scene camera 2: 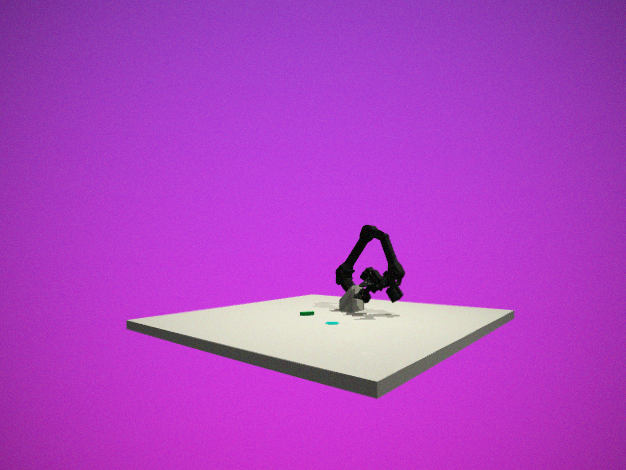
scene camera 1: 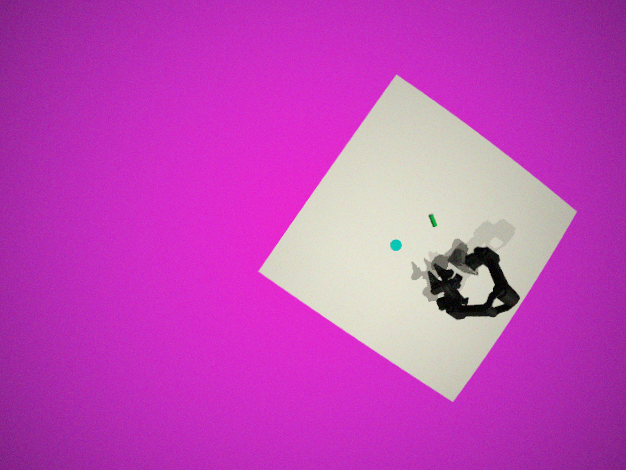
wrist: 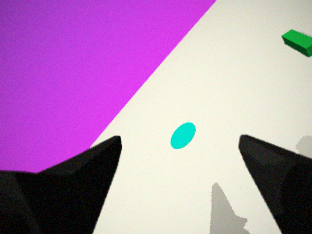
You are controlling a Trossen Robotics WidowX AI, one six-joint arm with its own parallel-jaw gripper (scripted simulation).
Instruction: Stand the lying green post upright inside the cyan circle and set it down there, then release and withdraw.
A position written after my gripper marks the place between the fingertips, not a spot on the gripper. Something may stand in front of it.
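My gripper, at (scene camera 1: 431, 267) and (wrist: 179, 141), is open and holds nothing.
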